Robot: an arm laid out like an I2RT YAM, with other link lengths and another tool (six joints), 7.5 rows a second.
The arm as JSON. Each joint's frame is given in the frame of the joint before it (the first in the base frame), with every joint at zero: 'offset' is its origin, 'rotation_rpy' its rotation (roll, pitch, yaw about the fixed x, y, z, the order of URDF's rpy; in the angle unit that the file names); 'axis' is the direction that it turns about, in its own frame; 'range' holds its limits. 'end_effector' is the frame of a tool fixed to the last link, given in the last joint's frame.
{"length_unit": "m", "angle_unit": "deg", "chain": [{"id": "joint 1", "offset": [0.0, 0.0, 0.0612], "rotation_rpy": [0.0, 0.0, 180.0], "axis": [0.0, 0.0, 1.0], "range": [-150.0, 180.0]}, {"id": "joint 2", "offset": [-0.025, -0.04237, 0.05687], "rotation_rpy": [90.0, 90.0, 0.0], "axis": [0.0, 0.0, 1.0], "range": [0.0, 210.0]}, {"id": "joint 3", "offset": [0.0, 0.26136, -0.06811], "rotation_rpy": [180.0, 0.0, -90.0], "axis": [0.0, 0.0, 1.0], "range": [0.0, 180.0]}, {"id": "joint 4", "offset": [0.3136, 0.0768, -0.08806], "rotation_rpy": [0.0, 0.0, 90.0], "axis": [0.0, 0.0, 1.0], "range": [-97.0, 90.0]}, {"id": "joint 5", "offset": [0.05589, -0.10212, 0.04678], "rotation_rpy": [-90.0, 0.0, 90.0], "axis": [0.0, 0.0, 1.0], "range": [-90.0, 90.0]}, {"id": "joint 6", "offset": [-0.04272, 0.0, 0.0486], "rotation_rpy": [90.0, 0.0, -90.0], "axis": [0.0, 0.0, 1.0], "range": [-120.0, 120.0]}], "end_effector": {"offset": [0.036, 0.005, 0.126], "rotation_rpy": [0.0, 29.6, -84.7]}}
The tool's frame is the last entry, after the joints.
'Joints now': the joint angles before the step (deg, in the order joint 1, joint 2, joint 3, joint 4, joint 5, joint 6). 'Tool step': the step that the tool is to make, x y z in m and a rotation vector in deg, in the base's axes. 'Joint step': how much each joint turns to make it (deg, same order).
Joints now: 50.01 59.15 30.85 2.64 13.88 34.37
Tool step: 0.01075 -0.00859 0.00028 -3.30 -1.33 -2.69
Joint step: -0.53 1.93 1.48 -0.70 3.33 -1.94
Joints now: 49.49 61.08 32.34 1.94 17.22 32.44
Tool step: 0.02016 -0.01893 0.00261 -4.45 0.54 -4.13
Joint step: -2.72 2.72 3.86 -4.28 2.46 -1.67
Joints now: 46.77 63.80 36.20 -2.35 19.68 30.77
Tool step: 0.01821 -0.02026 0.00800 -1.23 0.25 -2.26
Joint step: -3.87 0.19 1.95 -2.31 -1.04 -1.50
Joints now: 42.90 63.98 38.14 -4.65 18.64 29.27
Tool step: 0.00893 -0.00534 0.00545 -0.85 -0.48 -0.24
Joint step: -1.41 0.62 1.15 -0.28 -0.53 -1.49
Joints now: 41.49 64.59 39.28 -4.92 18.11 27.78
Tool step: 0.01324 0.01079 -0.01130 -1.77 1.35 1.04
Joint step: -0.36 5.70 3.07 0.79 -0.97 -1.15
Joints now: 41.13 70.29 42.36 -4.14 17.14 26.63
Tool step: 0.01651 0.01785 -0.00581 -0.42 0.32 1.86
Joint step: -0.17 5.98 3.69 2.12 -1.66 -1.22
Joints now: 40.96 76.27 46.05 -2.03 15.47 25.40
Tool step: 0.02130 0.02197 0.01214 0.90 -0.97 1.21
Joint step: 0.00 5.54 5.95 1.07 -1.06 -0.62
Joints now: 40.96 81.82 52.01 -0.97 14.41 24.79
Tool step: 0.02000 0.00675 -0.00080 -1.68 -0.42 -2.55
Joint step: 0.00 5.62 5.19 -0.35 2.98 0.00
